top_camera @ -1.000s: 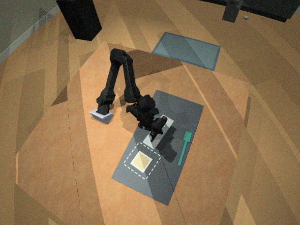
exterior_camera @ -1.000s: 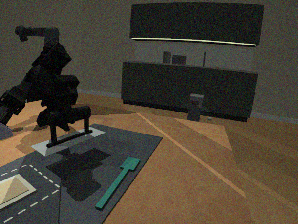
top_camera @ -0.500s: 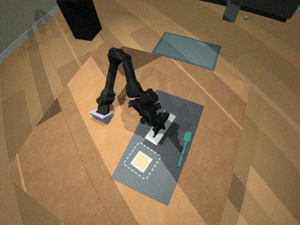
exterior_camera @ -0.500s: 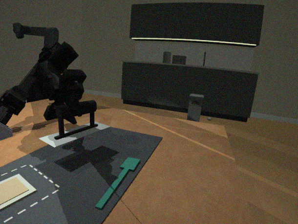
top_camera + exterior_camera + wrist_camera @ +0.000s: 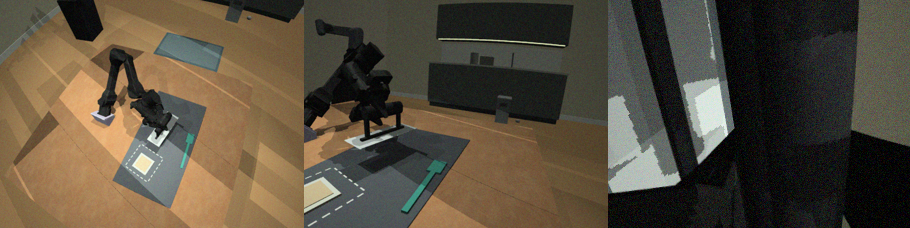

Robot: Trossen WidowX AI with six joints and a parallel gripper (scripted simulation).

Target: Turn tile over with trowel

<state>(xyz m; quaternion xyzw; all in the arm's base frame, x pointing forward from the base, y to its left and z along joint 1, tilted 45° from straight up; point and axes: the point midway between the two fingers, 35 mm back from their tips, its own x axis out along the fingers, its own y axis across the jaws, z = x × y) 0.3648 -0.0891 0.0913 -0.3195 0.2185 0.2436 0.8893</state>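
Now: gripper tip 2 cm to the left of the dark mat and 15 cm above it. Round my gripper tip: teal long-handled spatula (14 cm ahead, 1 cm to the right, 13 cm below); tile (7 cm behind, 18 cm to the right, 13 cm below).
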